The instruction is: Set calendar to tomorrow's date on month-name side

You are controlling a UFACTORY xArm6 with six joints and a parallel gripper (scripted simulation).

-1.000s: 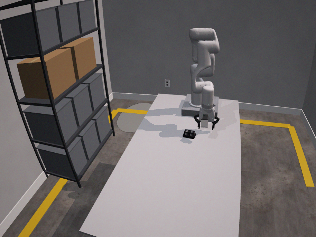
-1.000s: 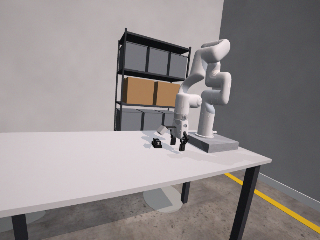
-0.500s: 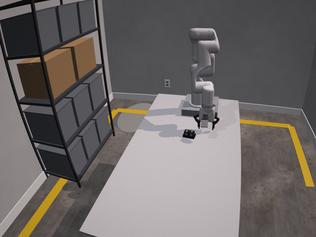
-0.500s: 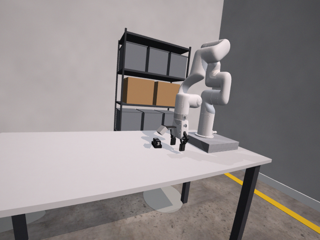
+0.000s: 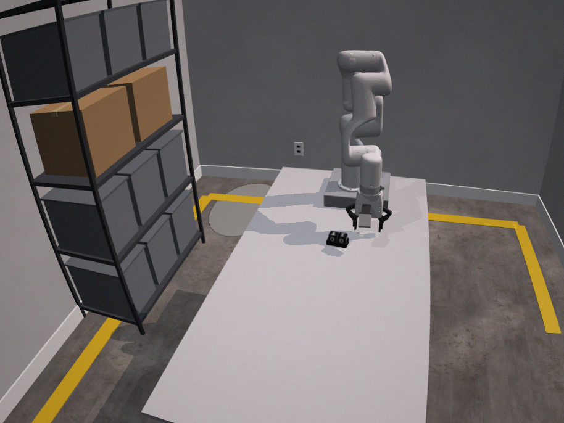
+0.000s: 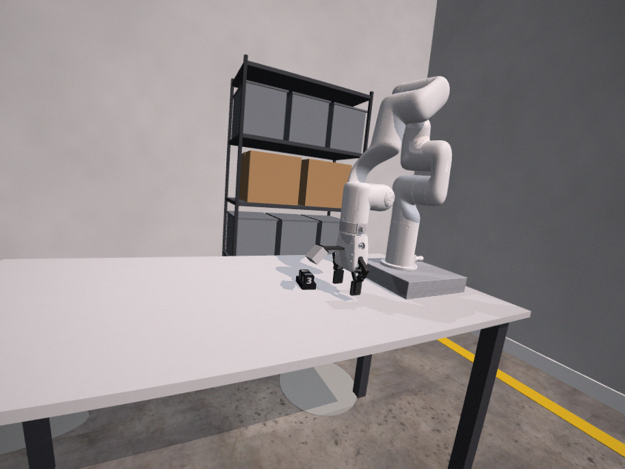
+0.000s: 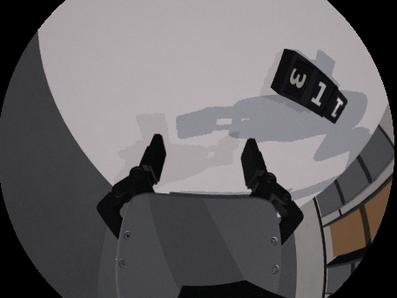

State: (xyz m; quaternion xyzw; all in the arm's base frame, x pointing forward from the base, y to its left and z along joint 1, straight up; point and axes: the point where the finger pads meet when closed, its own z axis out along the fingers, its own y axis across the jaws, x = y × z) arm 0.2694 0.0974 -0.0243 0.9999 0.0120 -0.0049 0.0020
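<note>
My hand is 8 cm short of the black cube and 11 cm to the left of it.
</note>
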